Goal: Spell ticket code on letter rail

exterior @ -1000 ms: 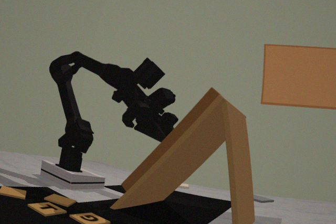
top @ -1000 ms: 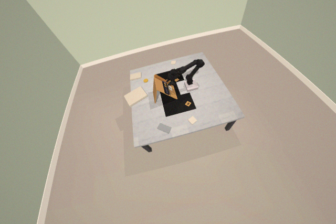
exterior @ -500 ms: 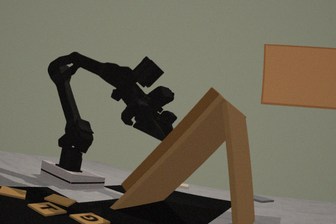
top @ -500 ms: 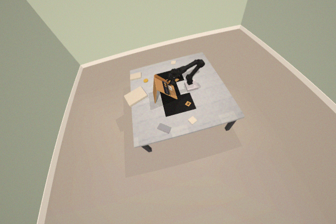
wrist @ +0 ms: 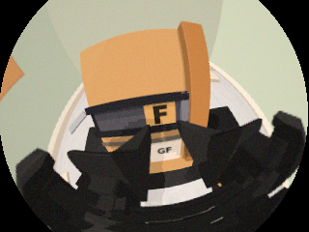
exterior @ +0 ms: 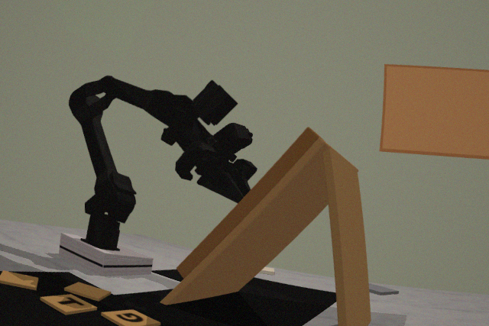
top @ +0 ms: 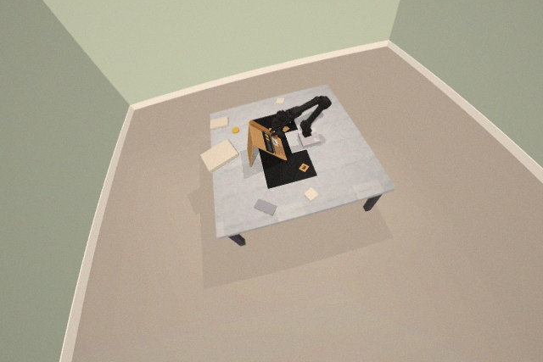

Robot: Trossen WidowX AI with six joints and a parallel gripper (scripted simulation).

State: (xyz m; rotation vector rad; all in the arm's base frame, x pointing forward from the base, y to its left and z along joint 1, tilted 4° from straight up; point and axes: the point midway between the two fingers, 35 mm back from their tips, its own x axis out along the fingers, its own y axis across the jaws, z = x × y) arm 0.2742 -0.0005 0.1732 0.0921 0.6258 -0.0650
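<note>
Right now the orange F tile is 30 mm ahead of my gripper tip and 30 mm below it. From my gripper tip the other things lie so: white ticket (20 mm behind, 110 mm below); cream box (460 mm ahead, 110 mm to the right, 170 mm below); black mat (100 mm behind, 20 mm to the right, 190 mm below).
</note>
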